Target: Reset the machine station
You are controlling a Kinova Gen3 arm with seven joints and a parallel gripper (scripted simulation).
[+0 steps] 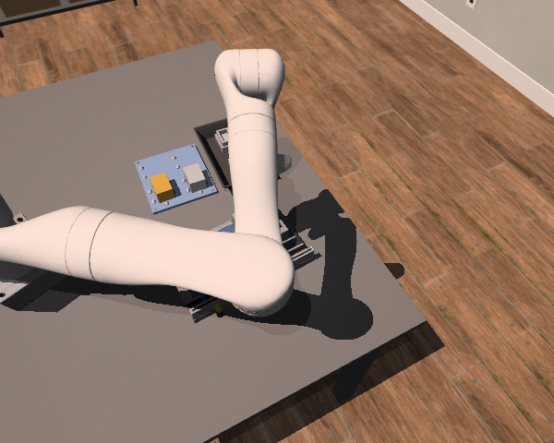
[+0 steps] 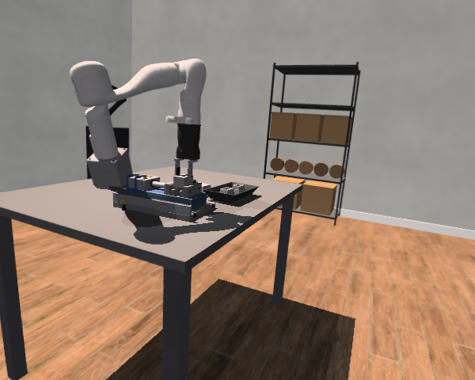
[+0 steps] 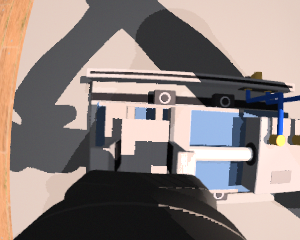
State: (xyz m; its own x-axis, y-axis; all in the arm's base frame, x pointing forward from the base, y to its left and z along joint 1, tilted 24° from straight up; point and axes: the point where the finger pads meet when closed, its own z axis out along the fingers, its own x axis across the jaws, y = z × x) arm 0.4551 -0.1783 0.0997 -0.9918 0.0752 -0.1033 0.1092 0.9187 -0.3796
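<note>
Now: hand 3 cm short of the fixed jaw and 5 cm above it. Round my hand: yellow brass blank (11 cm behind, 28 cm to the left, 11 cm below); vise (7 cm behind, 1 cm to the left, 9 cm below); infeed plate (6 cm behind, 31 cm to the left, 13 cm below).
</note>
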